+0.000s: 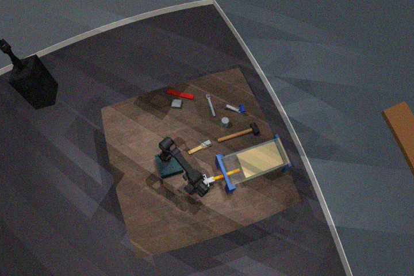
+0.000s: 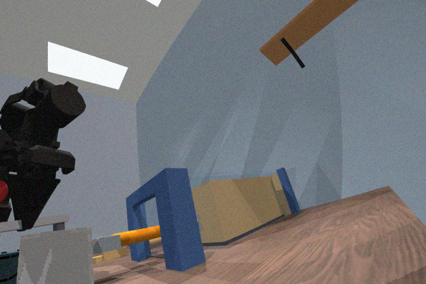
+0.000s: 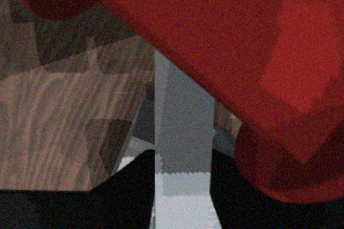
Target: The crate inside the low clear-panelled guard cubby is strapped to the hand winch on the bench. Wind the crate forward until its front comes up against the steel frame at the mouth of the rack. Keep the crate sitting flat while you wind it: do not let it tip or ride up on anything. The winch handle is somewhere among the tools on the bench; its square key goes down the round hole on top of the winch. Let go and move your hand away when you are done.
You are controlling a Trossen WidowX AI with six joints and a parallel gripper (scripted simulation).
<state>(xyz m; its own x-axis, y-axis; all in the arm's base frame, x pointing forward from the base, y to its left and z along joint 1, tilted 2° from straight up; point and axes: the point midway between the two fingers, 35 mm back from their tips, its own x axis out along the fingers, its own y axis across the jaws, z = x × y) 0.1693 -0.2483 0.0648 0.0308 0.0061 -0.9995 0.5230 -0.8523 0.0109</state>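
Right now the grey winch is 60 mm below my gripper tip, 30 mm ahead of it and 20 mm to the left of it. From my gripper tip the other things lie so: red-knobbed winch handle (20 mm above, 10 mm to the right, 10 mm behind); then blue steel frame (200 mm ahead, 50 mm to the left, 10 mm above); then red knob (50 mm behind, 40 mm above, 30 mm to the right).
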